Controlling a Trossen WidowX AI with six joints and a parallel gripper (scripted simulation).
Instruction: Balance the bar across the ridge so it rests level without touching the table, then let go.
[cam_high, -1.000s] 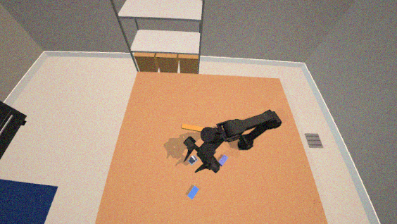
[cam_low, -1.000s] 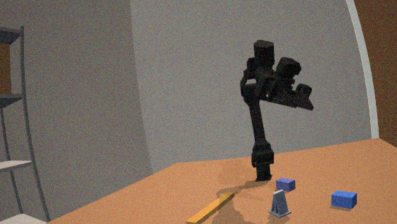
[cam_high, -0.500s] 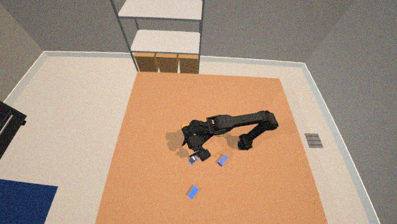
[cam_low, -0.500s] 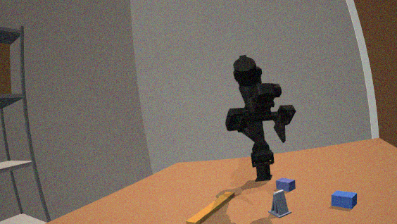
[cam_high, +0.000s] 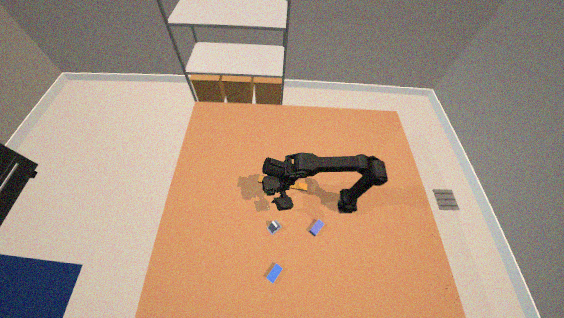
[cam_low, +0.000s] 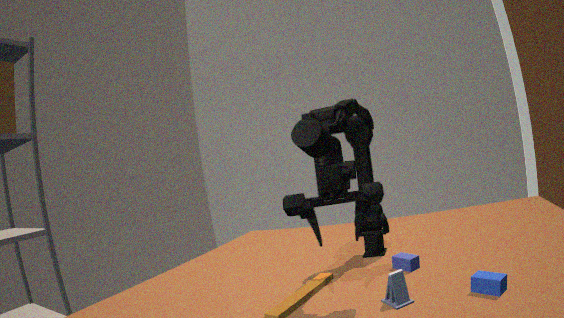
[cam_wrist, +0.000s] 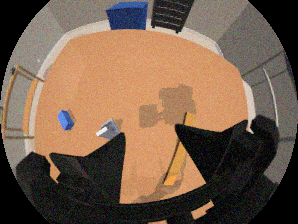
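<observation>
Right now the long orange bar is 60 mm behind my gripper tip, 110 mm to the right of it and 130 mm below it. From my gripper tip the other things lie so: blue block (30 mm behind, 290 mm to the left, 130 mm below).
</observation>
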